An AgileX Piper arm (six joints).
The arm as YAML. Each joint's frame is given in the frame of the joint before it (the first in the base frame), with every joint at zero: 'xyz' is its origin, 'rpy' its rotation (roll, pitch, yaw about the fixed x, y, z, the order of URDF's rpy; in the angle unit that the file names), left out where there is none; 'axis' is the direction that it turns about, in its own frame. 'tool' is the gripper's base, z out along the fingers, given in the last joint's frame.
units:
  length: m
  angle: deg
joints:
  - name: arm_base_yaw
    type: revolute
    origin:
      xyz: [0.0, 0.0, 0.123]
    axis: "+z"
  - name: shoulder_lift
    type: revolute
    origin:
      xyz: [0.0, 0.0, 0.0]
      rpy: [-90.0, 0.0, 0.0]
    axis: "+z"
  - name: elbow
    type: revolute
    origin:
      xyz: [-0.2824, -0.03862, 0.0]
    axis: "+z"
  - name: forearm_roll
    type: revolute
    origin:
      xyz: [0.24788, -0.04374, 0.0]
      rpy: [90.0, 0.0, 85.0]
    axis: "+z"
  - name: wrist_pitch
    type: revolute
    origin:
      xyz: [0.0, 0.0, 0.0]
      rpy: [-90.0, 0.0, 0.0]
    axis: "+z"
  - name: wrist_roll
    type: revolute
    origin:
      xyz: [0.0, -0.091, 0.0]
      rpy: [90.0, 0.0, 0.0]
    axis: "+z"
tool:
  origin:
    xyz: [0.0, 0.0, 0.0]
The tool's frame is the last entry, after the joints.
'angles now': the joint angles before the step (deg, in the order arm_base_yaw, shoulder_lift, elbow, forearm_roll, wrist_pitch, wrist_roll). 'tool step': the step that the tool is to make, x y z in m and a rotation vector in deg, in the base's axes. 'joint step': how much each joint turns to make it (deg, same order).
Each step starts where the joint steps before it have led.
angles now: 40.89 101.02 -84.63 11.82 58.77 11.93
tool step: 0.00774 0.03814 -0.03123 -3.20 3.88 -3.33
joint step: 3.80 8.72 -6.02 -2.43 1.02 8.37
